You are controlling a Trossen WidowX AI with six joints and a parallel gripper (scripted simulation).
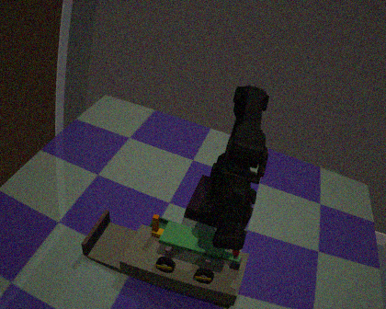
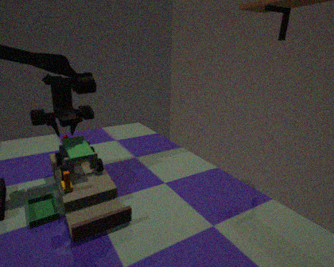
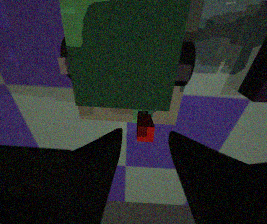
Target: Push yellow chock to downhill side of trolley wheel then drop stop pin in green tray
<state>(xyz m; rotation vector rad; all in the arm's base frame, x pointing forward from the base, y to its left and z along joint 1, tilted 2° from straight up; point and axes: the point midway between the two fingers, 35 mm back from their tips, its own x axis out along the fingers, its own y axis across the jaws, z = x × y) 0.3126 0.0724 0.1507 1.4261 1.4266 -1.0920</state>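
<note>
My gripper tip is 10 mm to the right of the red-headed stop pin and 40 mm above it. Also, from my gripper tip: yellow chock: 40 mm behind, 180 mm to the right, 80 mm below; then raised lip: 10 mm ahead, 350 mm to the right, 140 mm below; then trolley: 20 mm ahead, 90 mm to the right, 60 mm below.
</note>
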